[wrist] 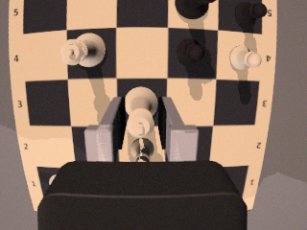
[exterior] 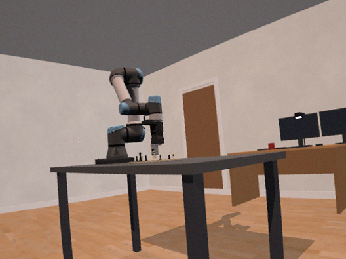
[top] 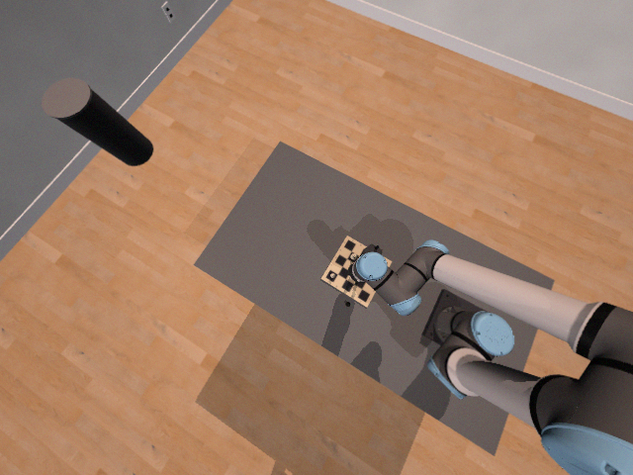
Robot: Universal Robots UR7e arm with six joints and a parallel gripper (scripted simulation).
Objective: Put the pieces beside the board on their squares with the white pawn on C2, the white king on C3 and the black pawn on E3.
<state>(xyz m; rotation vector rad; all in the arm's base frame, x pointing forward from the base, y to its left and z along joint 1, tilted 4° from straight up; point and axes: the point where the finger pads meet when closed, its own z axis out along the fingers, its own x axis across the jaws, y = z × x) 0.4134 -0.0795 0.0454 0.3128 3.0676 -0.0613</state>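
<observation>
Right now my hand is 1 cm above the white piece. The rest, counted from my hand: chessboard (5 cm below); large black piece (5 cm behind, 7 cm to the right, 2 cm below).
</observation>
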